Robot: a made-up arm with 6 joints. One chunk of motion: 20 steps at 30 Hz.
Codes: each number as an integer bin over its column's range. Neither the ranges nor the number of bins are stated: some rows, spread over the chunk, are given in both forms.
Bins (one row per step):
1: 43 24 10 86 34 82
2: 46 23 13 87 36 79
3: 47 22 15 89 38 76
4: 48 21 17 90 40 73
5: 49 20 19 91 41 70
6: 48 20 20 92 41 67
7: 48 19 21 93 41 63
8: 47 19 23 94 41 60
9: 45 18 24 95 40 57
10: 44 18 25 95 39 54
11: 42 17 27 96 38 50
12: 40 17 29 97 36 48
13: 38 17 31 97 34 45
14: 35 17 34 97 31 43
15: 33 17 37 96 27 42
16: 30 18 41 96 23 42
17: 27 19 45 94 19 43
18: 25 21 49 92 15 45
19: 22 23 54 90 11 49
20: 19 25 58 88 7 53
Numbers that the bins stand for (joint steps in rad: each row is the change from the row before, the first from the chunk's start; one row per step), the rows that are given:
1: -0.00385 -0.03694 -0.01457 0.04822 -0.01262 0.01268
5: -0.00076 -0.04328 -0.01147 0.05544 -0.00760 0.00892
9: -0.00282 -0.04645 -0.00976 0.06122 -0.00831 0.00485
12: -0.00539 -0.04804 -0.00804 0.06411 -0.01118 0.00203
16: -0.01055 -0.04645 -0.00392 0.06267 -0.02051 0.00015
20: -0.01621 -0.03535 0.00192 0.05111 -0.03198 0.00360
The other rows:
2: -0.00230 -0.03853 -0.01354 0.04967 -0.01118 0.01174
3: -0.00179 -0.04011 -0.01285 0.05256 -0.00975 0.01080
4: -0.00127 -0.04170 -0.01216 0.05400 -0.00831 0.00986
6: -0.00127 -0.04328 -0.01113 0.05689 -0.00760 0.00798
7: -0.00127 -0.04487 -0.01079 0.05833 -0.00760 0.00673
8: -0.00179 -0.04487 -0.01010 0.05978 -0.00760 0.00579
10: -0.00333 -0.04645 -0.00941 0.06122 -0.00903 0.00391
11: -0.00436 -0.04804 -0.00873 0.06267 -0.00975 0.00266
13: -0.00642 -0.04804 -0.00735 0.06411 -0.01262 0.00109
14: -0.00797 -0.04804 -0.00632 0.06411 -0.01477 0.00046
15: -0.00900 -0.04804 -0.00529 0.06267 -0.01764 0.00015
17: -0.01209 -0.04487 -0.00255 0.05978 -0.02337 0.00046
18: -0.01312 -0.04170 -0.00117 0.05689 -0.02624 0.00109
19: -0.01467 -0.03853 0.00055 0.05400 -0.02911 0.00234

